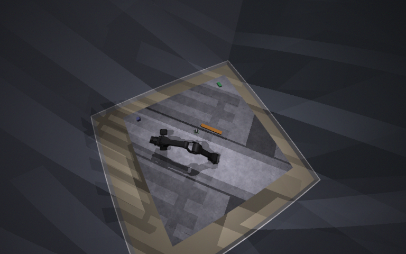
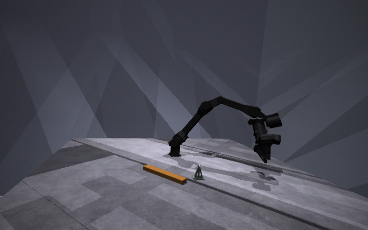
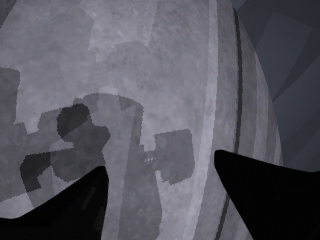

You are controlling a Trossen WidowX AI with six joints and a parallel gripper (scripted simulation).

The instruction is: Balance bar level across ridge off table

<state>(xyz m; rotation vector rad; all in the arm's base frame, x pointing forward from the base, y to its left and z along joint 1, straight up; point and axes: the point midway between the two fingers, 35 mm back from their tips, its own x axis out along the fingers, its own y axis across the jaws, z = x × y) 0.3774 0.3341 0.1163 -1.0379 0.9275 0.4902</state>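
My gripper tip is now 460 mm to the left of the orange bar, 110 mm past it and 80 mm above it. The rest, counted from my gripper tip: small green block (830 mm to the right, 340 mm ahead, 80 mm below); then small blue block (340 mm ahead, 170 mm to the left, 70 mm below).
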